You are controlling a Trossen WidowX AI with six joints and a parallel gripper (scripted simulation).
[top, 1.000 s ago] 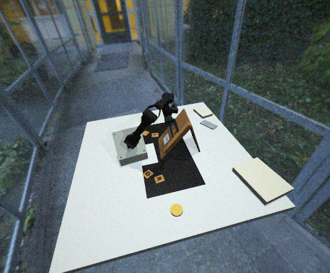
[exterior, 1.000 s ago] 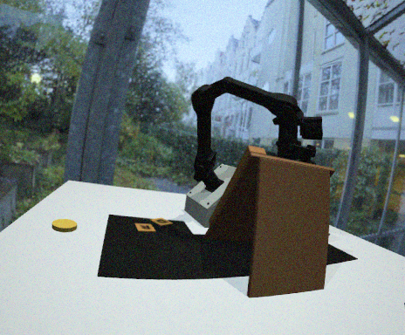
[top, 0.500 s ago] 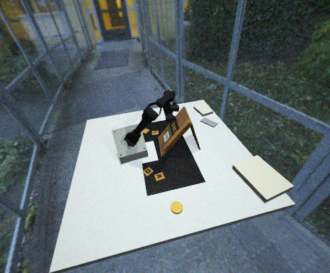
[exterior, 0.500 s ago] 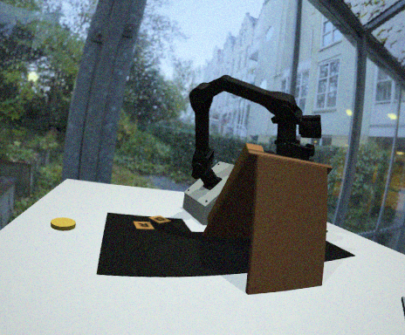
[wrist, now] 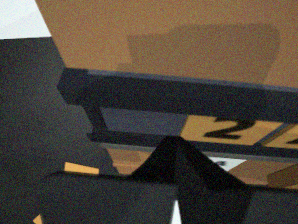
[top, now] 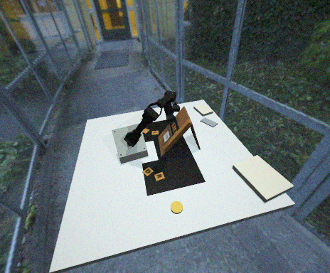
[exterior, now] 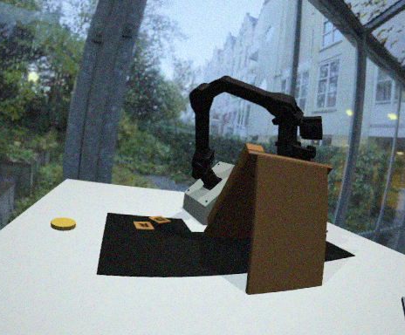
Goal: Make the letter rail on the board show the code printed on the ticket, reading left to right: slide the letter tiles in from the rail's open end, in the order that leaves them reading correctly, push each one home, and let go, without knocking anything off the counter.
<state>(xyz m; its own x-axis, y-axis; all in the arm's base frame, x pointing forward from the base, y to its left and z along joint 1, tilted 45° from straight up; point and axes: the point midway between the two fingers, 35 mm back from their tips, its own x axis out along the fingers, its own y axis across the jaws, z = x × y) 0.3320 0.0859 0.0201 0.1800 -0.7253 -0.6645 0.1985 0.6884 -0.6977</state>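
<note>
The orange tile marked 2 is 4 cm to the right of my gripper tip and 1 cm below it. Also, from my gripper tip: orange tile marked l: 18 cm below, 14 cm to the left, 11 cm behind; then black mat: 18 cm below, 14 cm behind, 7 cm to the right; then white ticket: 9 cm below, 6 cm behind, 4 cm to the right.
</note>
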